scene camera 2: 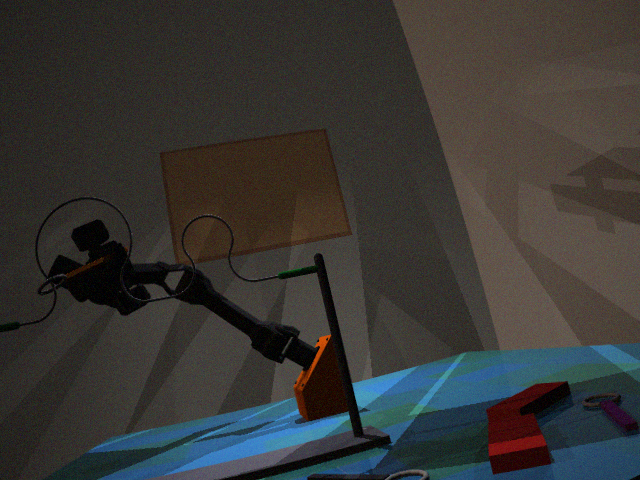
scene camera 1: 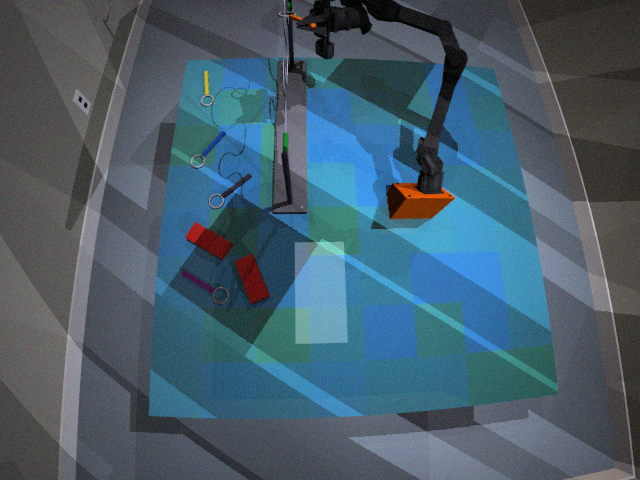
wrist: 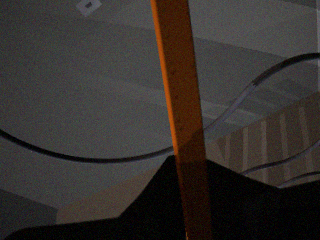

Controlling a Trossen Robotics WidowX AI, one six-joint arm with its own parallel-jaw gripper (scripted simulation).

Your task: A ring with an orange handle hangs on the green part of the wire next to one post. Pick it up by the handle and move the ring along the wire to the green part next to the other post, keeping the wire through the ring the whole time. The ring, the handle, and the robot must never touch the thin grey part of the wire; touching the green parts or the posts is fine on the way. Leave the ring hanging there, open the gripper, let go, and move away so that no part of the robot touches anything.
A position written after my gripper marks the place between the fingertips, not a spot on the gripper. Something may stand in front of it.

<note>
I see my gripper (scene camera 2: 119, 245).
My gripper shows as well in the wrist view (wrist: 181, 162).
</note>
